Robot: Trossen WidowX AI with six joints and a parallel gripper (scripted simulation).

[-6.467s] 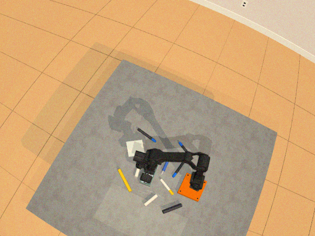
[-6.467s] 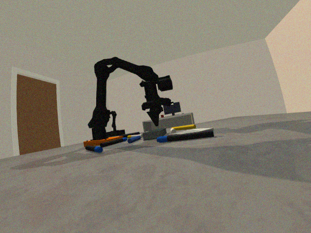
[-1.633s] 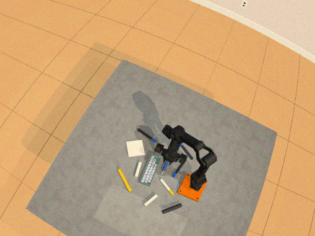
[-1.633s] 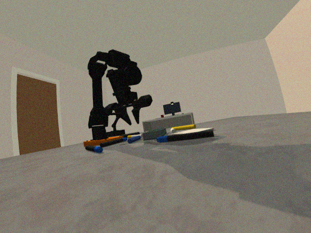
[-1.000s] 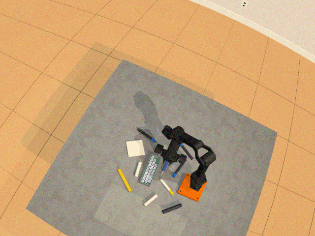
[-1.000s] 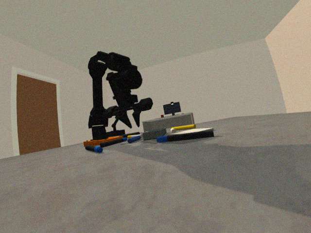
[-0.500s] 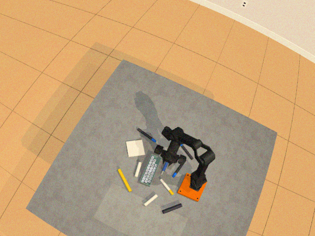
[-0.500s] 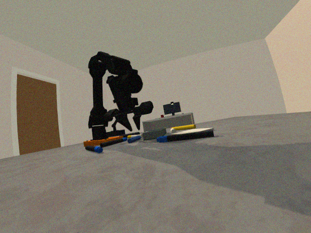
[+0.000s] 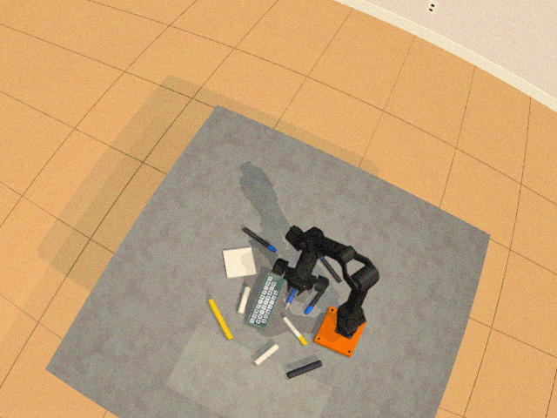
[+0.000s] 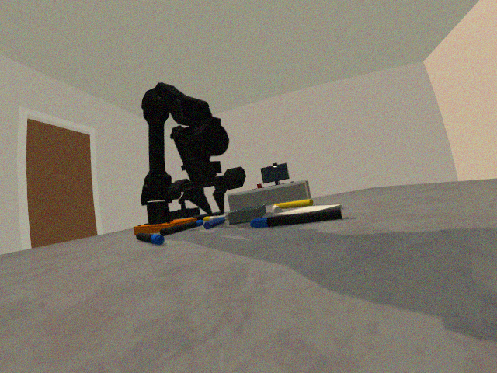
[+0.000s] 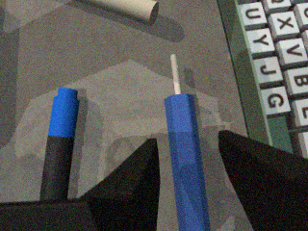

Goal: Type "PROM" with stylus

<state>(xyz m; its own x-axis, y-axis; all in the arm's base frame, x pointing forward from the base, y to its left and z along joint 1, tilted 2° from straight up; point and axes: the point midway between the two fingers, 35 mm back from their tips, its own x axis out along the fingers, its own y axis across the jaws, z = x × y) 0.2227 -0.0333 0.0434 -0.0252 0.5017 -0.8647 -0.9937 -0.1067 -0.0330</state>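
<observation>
My gripper tip is 10 mm to the right of the blue stylus and 20 mm above it. Round my gripper tip: stylus tip (10 mm behind, 50 mm to the left, 20 mm below); white pad (220 mm ahead, 10 mm to the right, 20 mm below); white-yellow stick (80 mm behind, 110 mm to the left, 20 mm below).
</observation>
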